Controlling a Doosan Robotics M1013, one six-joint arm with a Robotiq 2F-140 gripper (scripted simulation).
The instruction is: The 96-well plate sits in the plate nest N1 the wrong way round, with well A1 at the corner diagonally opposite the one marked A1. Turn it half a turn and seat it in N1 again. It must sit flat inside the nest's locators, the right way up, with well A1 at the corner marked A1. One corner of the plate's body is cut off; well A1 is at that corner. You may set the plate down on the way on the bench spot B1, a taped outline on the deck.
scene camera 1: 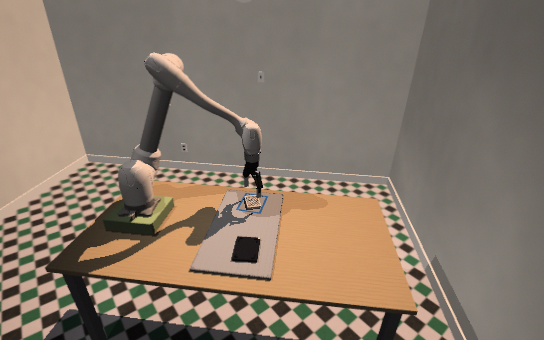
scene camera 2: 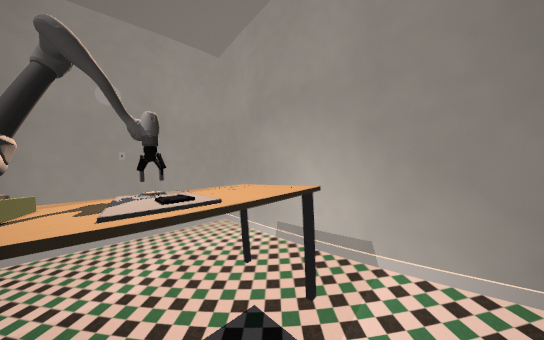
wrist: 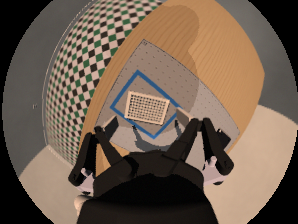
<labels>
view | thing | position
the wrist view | my gripper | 146, 117
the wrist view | white 96-well plate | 156, 114
</labels>
